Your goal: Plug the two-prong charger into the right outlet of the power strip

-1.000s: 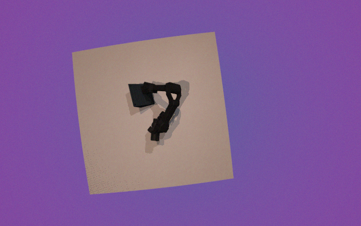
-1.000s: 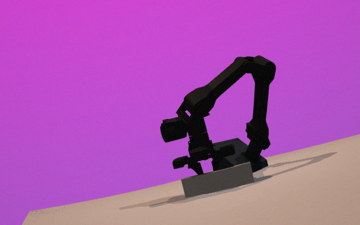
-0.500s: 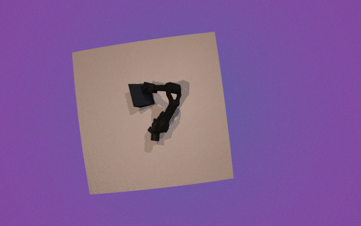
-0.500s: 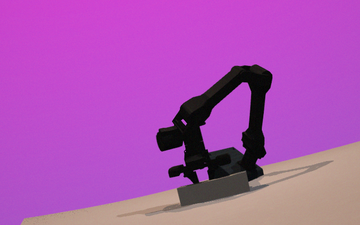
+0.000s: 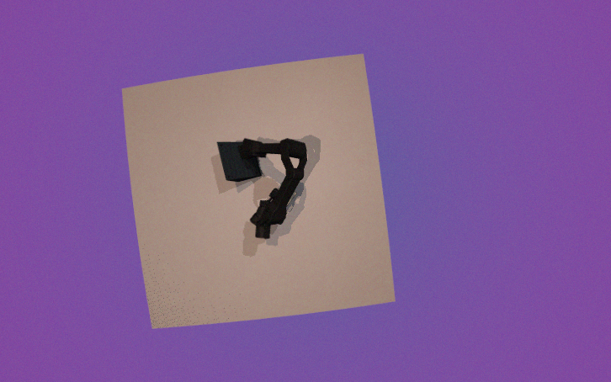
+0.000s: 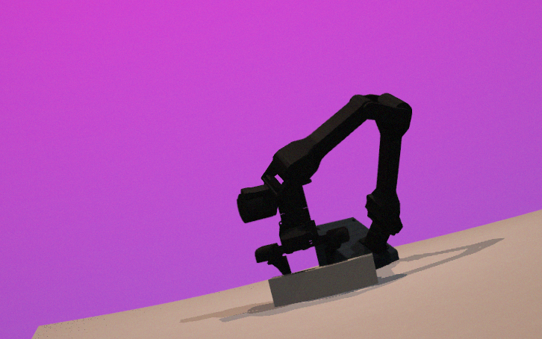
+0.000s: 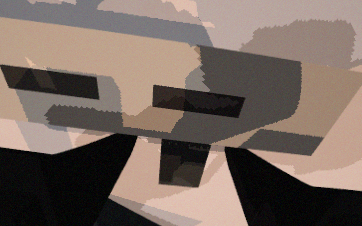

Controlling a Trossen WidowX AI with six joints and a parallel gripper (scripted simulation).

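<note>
Now: the two-prong charger 1 cm to the left of my gripper tip, 1 cm ahead of it and 1 cm above it.
</note>
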